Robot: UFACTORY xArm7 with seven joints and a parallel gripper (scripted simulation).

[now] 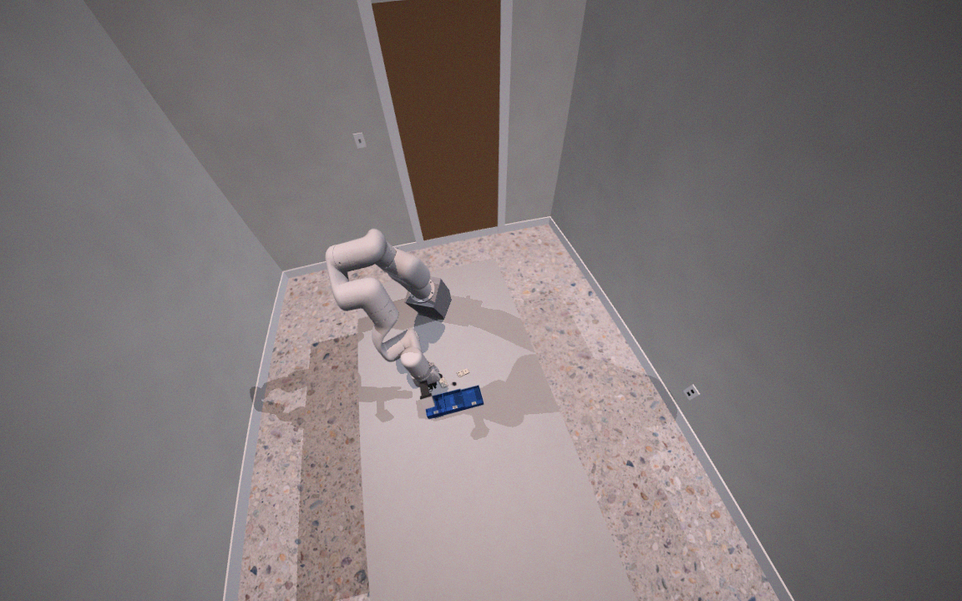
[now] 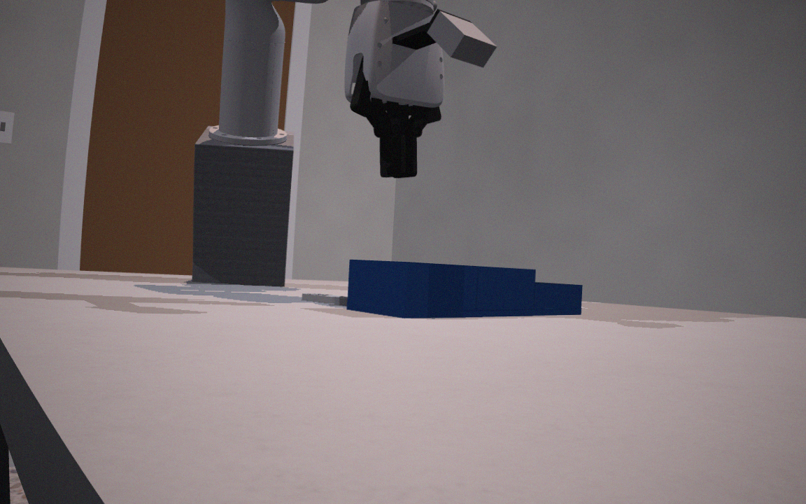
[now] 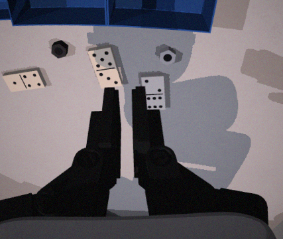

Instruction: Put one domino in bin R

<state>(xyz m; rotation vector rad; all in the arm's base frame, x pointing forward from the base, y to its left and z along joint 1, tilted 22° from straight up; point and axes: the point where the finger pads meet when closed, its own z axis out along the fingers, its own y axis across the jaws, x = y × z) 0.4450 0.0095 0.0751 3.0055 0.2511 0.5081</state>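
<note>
Now: the blue bin 130 mm below my hand, 70 mm to the left of it and 50 mm ahead of it. Also, from my hand: white domino: 150 mm below, 130 mm to the left, 90 mm behind; grey hex nut: 150 mm below, 40 mm behind, 30 mm to the right.
</note>
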